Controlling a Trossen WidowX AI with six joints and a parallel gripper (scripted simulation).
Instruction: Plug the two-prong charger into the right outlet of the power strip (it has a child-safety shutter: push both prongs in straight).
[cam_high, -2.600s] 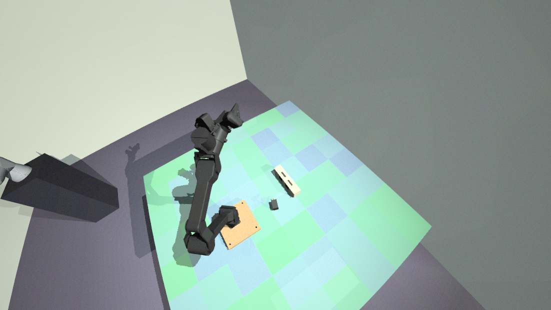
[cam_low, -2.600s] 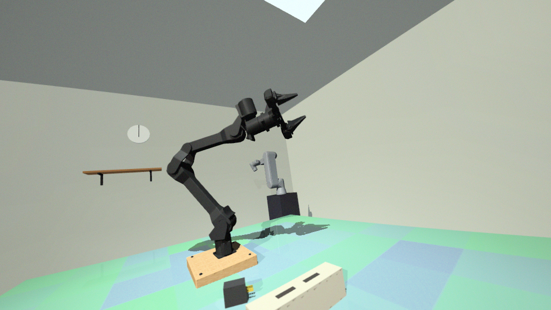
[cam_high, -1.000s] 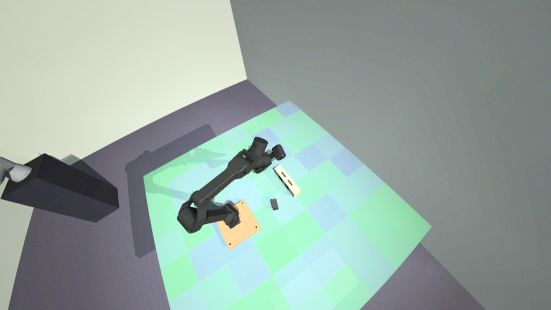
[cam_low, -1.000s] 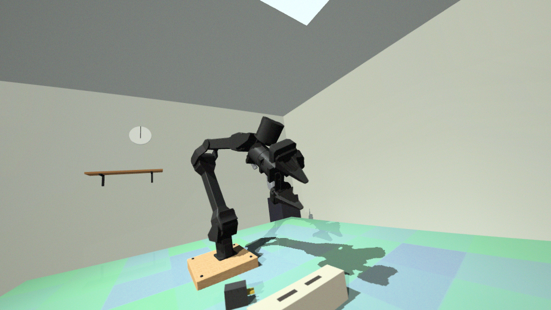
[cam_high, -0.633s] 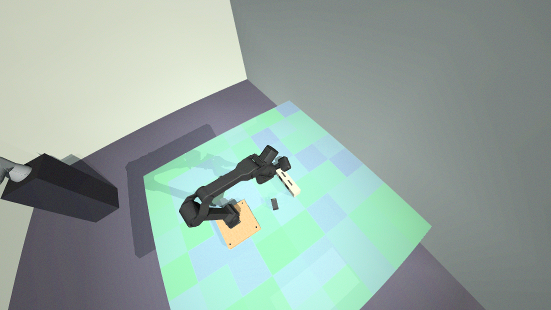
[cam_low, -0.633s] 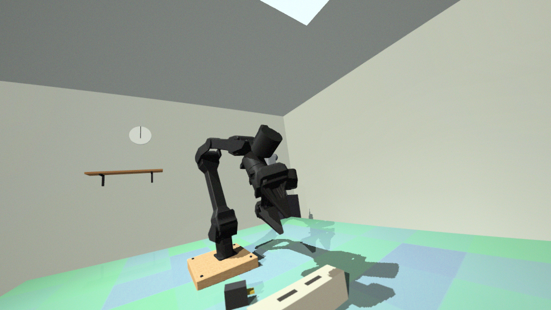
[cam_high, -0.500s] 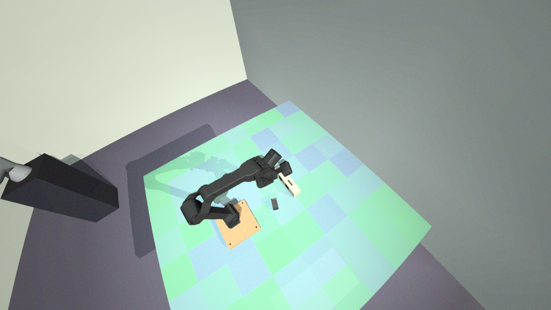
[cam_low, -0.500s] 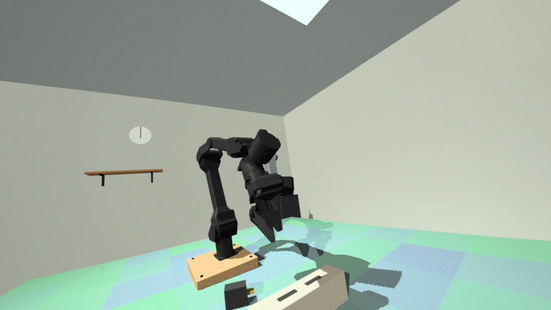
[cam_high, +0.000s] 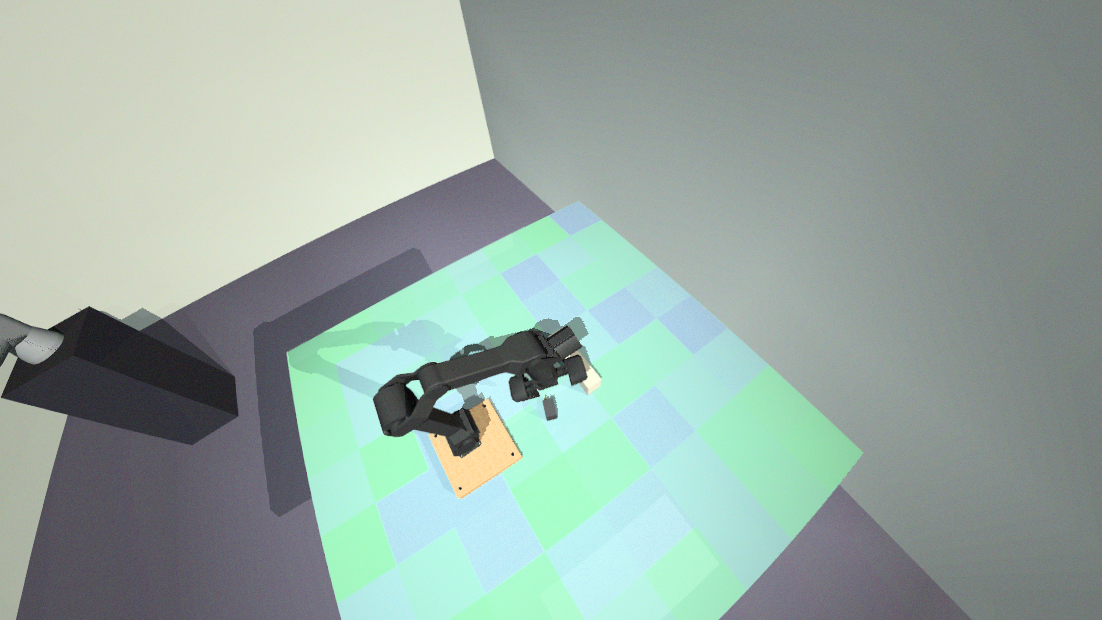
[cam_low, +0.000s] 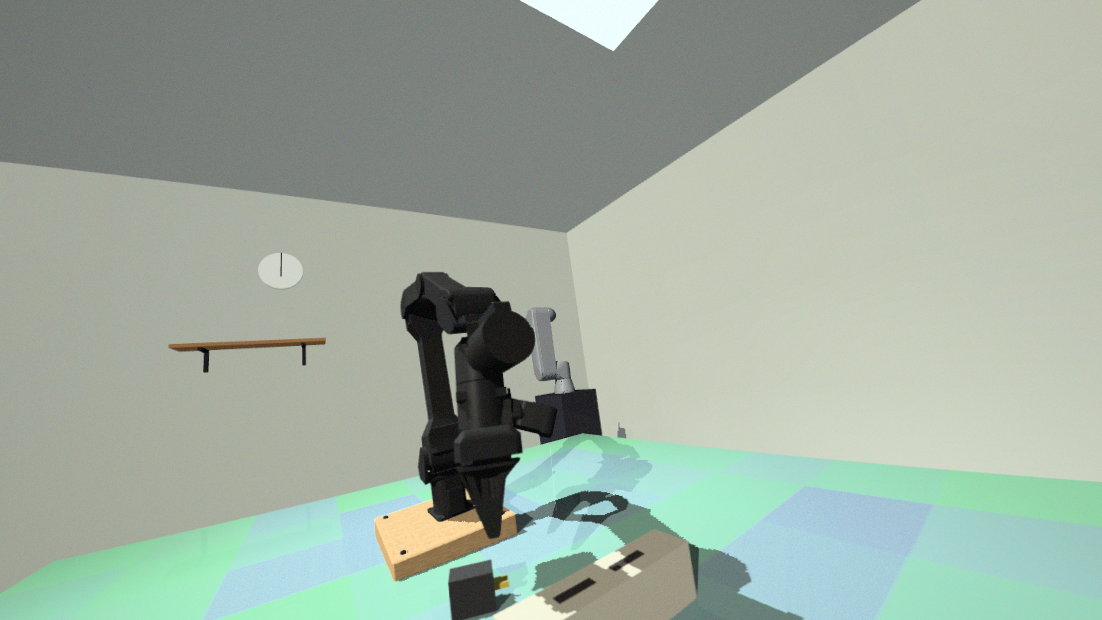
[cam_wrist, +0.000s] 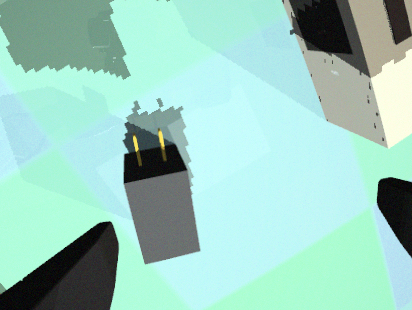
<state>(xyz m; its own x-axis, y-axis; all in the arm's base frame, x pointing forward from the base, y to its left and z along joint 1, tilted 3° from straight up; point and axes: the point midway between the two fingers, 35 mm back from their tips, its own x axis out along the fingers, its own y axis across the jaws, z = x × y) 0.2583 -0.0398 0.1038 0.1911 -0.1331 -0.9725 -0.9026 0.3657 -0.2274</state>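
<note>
The grey charger lies 30 mm behind my gripper tip and 70 mm below it.
</note>
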